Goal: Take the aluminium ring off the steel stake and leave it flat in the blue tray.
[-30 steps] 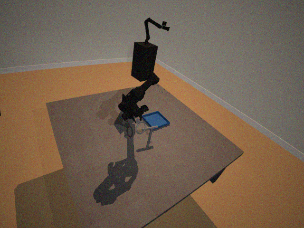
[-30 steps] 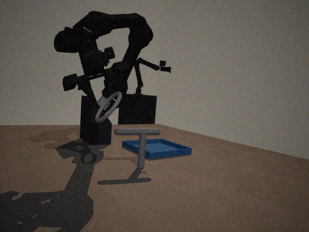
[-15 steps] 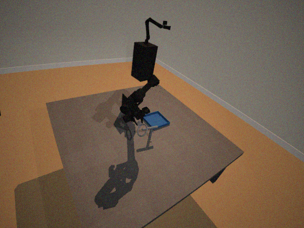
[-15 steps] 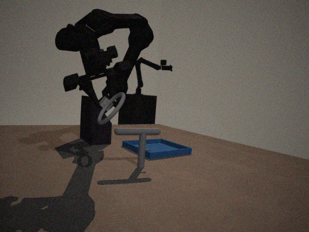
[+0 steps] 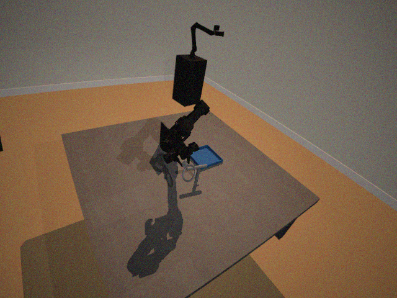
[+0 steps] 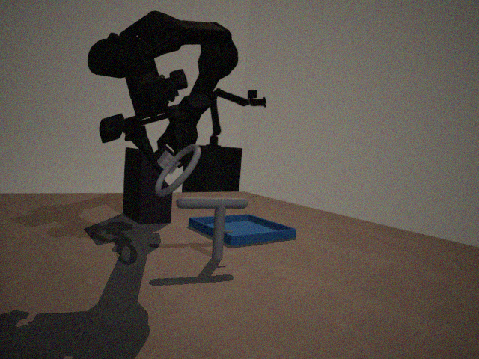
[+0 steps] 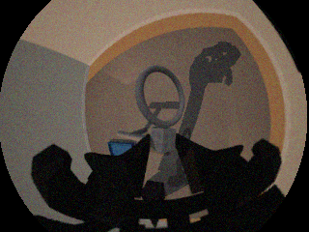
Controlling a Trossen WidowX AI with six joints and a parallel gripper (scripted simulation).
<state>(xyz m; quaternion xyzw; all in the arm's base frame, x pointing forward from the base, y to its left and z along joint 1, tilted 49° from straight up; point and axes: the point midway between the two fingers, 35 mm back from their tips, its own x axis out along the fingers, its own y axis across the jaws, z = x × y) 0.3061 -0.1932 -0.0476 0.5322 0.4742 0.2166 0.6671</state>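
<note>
Right now the aluminium ring is 50 mm ahead of my gripper tip and 20 mm to the right of it. The rest, counted from my gripper tip: blue tray 130 mm behind, 300 mm to the left, 160 mm below.
</note>
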